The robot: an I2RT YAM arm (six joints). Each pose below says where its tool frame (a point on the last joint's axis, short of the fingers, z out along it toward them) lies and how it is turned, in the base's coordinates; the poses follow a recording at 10 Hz.
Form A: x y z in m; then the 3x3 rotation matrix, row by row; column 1 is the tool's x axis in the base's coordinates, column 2 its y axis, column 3 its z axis. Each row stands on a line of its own.
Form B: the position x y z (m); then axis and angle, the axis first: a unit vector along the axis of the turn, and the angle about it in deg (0 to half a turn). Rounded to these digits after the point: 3 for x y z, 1 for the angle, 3 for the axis.
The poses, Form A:
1:
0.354, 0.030, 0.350
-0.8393, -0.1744, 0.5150
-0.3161, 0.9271, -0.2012
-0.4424, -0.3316, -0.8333
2:
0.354, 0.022, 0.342
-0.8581, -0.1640, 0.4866
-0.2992, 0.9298, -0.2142
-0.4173, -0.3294, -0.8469
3:
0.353, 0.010, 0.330
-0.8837, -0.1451, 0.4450
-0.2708, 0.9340, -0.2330
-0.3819, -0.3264, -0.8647
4:
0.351, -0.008, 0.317
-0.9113, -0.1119, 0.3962
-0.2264, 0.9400, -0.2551
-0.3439, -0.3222, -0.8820
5:
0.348, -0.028, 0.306
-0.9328, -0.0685, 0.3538
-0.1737, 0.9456, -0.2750
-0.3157, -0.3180, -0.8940
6:
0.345, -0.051, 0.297
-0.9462, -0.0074, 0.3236
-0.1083, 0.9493, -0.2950
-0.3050, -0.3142, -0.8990
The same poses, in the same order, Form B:
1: 0.354, 0.030, 0.350, -0.134, 0.980, -0.145, 150.8
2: 0.354, 0.022, 0.342, -0.125, 0.981, -0.147, 152.6
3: 0.353, 0.010, 0.330, -0.111, 0.983, -0.149, 155.1
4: 0.351, -0.008, 0.317, -0.089, 0.984, -0.152, 157.9
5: 0.348, -0.028, 0.306, -0.063, 0.986, -0.155, 160.2
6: 0.345, -0.051, 0.297, -0.030, 0.987, -0.158, 161.4
